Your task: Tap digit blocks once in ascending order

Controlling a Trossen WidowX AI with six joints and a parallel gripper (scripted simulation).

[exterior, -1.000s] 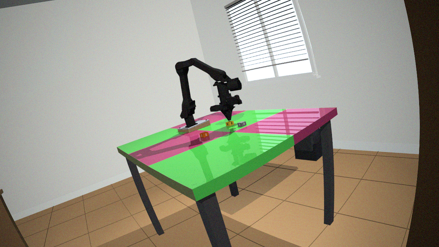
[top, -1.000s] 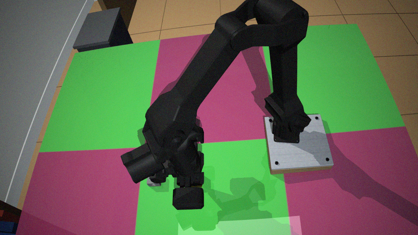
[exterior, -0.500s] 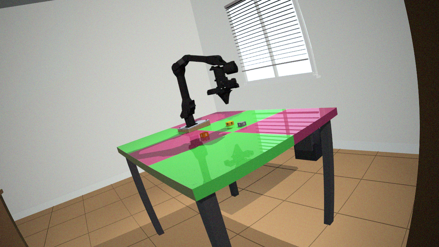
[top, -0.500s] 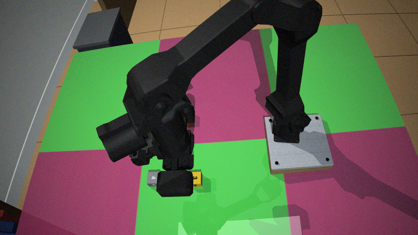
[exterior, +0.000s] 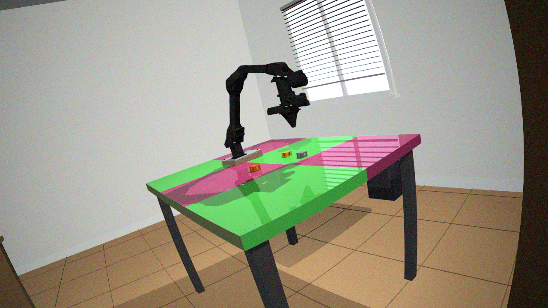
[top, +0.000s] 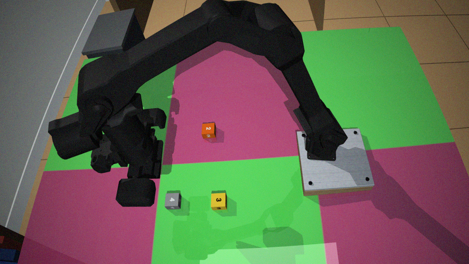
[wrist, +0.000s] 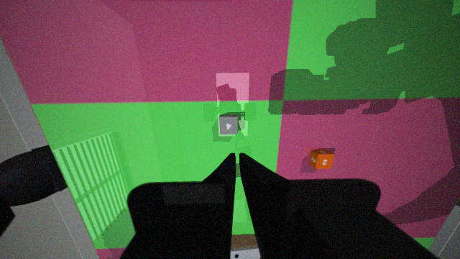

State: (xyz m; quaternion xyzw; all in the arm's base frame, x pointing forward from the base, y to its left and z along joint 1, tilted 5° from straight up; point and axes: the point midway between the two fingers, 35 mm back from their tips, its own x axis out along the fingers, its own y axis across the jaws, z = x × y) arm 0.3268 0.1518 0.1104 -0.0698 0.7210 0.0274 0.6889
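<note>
Now: gripper tip 10 mm to the right of the grey block and 120 mm above it. From my gripper tip the other things lie so: yellow block: 100 mm behind, 120 mm below.
</note>
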